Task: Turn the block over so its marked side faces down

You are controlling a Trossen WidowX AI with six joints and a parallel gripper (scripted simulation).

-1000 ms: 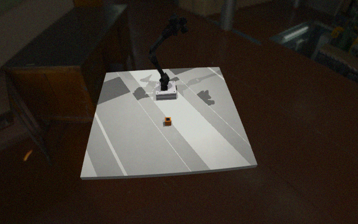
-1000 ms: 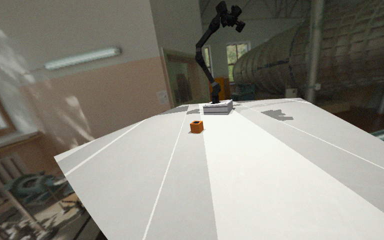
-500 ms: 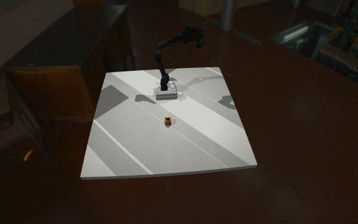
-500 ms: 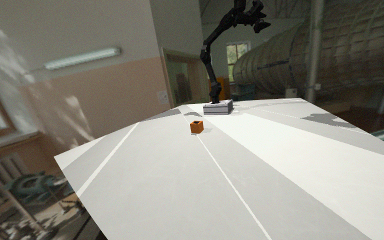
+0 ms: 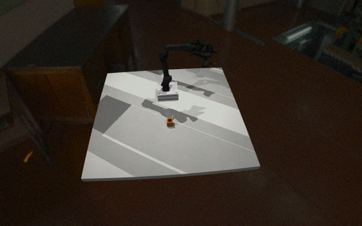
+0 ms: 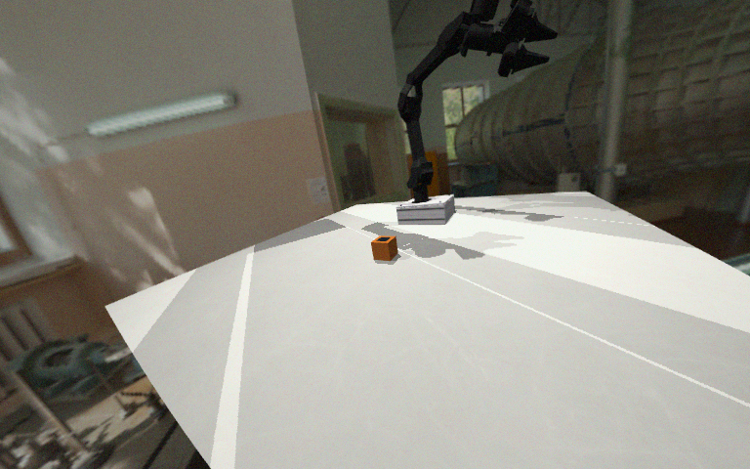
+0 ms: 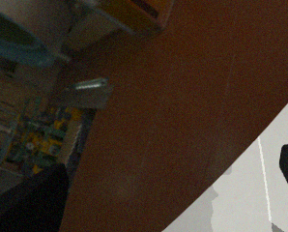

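Now: gripper tip 42 cm above the orange block, 37 cm to the left of it and 30 cm short of it.
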